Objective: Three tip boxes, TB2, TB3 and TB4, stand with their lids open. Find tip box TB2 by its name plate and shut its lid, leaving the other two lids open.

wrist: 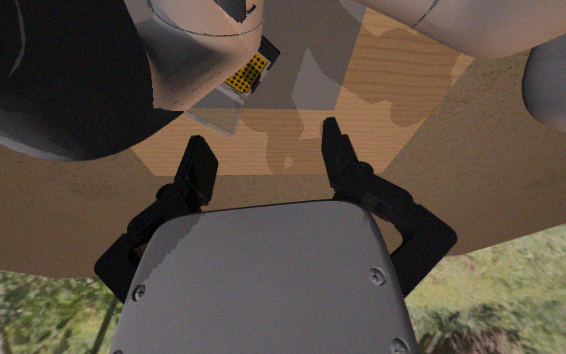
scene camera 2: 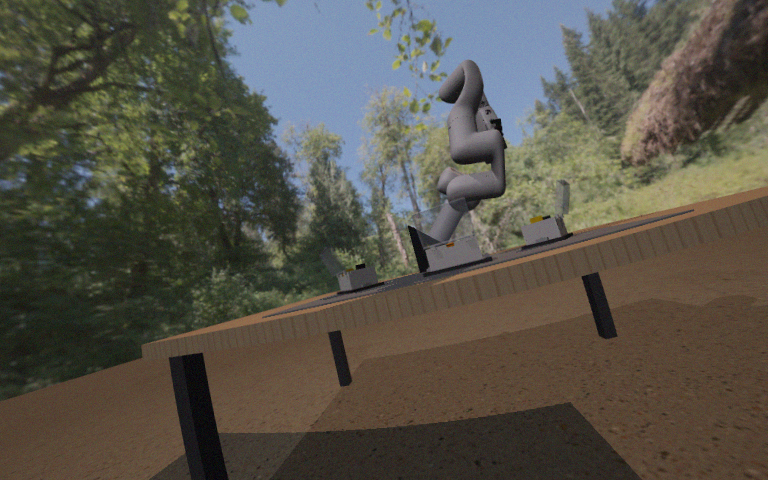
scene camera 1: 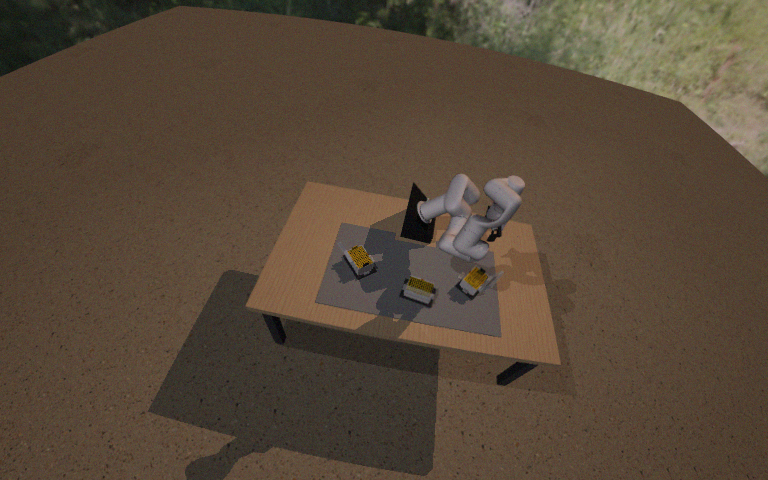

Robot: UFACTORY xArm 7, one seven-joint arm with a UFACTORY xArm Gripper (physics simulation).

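Places are measured from the arm's base along level axes (x ahead, y left, z up), in centimetres.
Pixels of known places: gripper, fingertip midpoint: (wrist: 265, 141) (scene camera 1: 487, 232); arm's base, origin of the base link: (scene camera 1: 423, 212).
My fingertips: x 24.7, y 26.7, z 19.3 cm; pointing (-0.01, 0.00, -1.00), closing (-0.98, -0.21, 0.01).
Note:
Ahead of a thing's pixels: the offset from my fingertips to its top centre. "*": to the spot under its first point. Level surfaces: height alone.
Three grey tip boxes with yellow racks stand on a grey mat. The left box @[dx +8.2, dy -52.2, dz -24.2 cm] (scene camera 1: 359, 259) (scene camera 2: 357, 279) has its clear lid raised at its left. The middle box (scene camera 1: 419, 290) (scene camera 2: 454, 254) has a clear raised lid @[* dx +26.0, dy -23.7, dz -19.2 cm] (scene camera 2: 441, 218) in scene camera 2. The right box @[dx +6.2, dy +3.8, dz -23.3 cm] (scene camera 1: 474, 281) (scene camera 2: 542, 230) (wrist: 247, 74) has its lid @[dx +9.9, dy +9.3, dz -15.4 cm] (scene camera 1: 494, 281) (scene camera 2: 561, 196) (wrist: 220, 113) standing open at its outer side; the arm partly hides this box in the wrist view. No name plate is readable, so I cannot tell which is TB2. My gripper (scene camera 1: 494, 233) (wrist: 265, 141) is open and empty, high above the table's right part.
The mat @[dz -30.7 cm] (scene camera 1: 334, 294) lies on a wooden table @[dz -31.0 cm] (scene camera 1: 288, 249) (wrist: 390, 65). The black base plate (scene camera 1: 416, 223) of the arm stands at the table's back edge. The folded arm (scene camera 1: 467, 232) (scene camera 2: 467, 127) rises above the back right of the mat.

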